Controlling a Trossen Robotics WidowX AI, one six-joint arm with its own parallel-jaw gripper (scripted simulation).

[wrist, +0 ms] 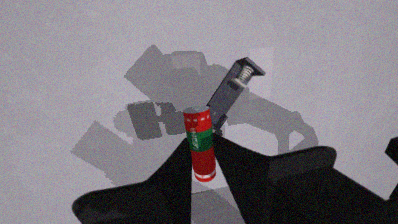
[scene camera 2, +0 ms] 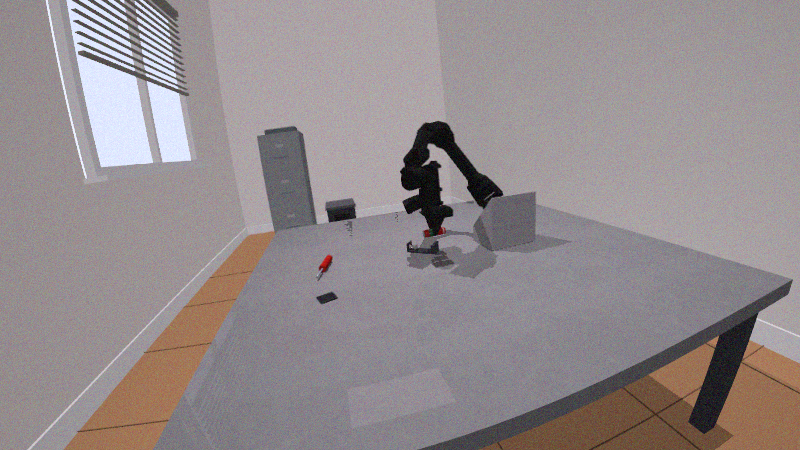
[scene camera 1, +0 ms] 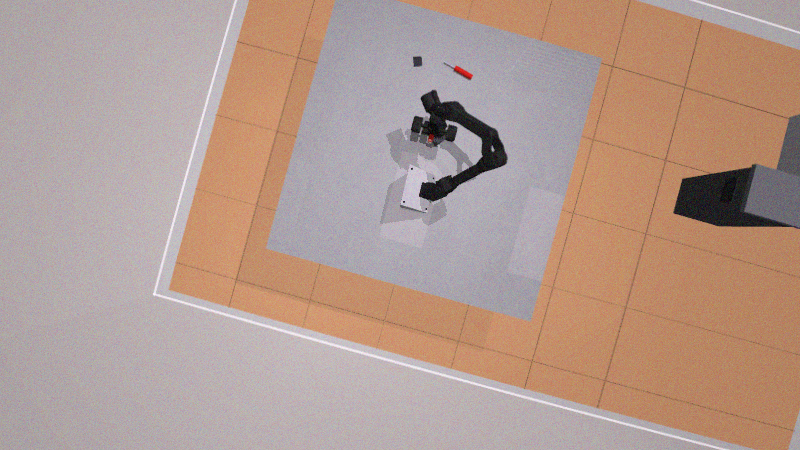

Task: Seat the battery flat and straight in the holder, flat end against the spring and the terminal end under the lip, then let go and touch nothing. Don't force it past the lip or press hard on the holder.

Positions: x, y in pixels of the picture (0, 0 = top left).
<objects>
my gripper: holds a battery [wrist: 197, 119]
</objects>
